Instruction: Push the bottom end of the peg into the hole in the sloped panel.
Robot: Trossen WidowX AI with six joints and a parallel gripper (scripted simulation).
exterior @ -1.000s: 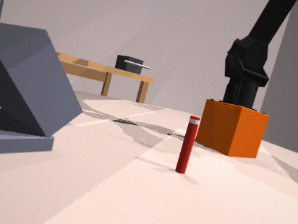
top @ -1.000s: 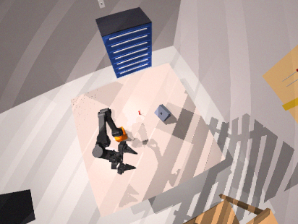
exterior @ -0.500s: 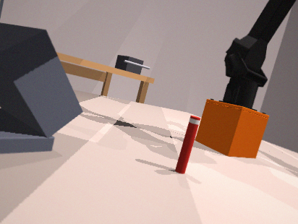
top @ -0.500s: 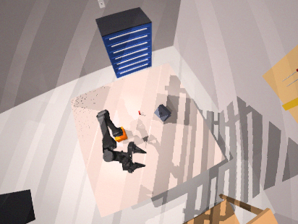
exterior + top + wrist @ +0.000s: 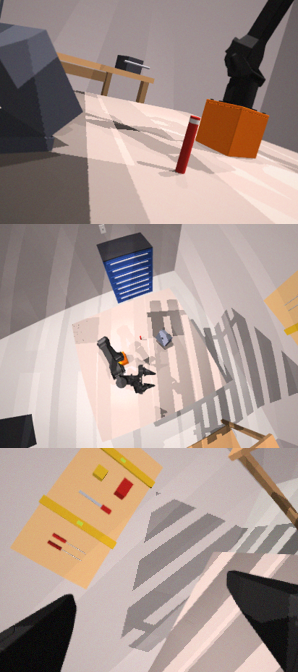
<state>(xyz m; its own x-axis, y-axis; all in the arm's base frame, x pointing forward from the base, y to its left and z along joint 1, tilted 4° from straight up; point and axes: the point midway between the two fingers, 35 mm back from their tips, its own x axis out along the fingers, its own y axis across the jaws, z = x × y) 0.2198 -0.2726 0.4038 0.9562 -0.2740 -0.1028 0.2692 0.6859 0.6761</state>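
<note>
The red round peg lies 470 mm to the left of my gripper tip and 440 mm below it. The rest, counted from my gripper tip: sloped panel 220 mm ahead, 380 mm to the left, 430 mm below.
</note>
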